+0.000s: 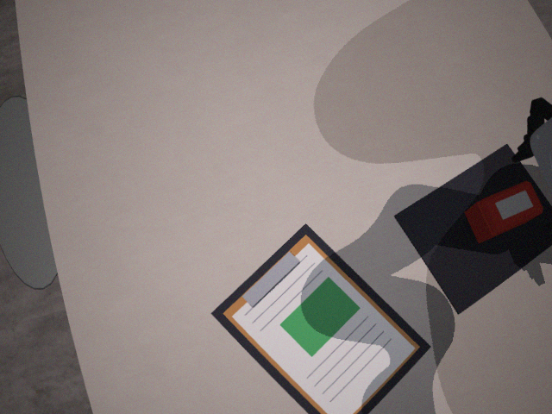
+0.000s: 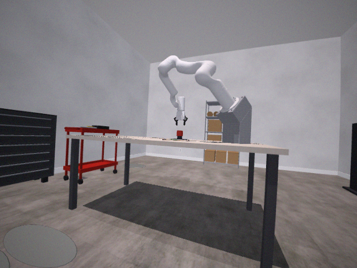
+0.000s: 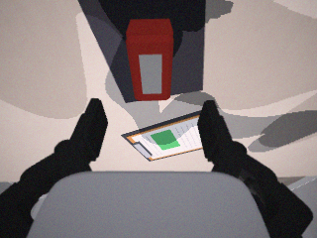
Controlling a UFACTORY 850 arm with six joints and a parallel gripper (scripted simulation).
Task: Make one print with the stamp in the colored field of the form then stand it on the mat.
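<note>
My gripper is now 120 mm above the red stamp. The rest, counted from my hand: form: 280 mm to the left, 170 mm below, 90 mm behind; then dark mat: 170 mm below; then dark stamp base: 150 mm below.
</note>
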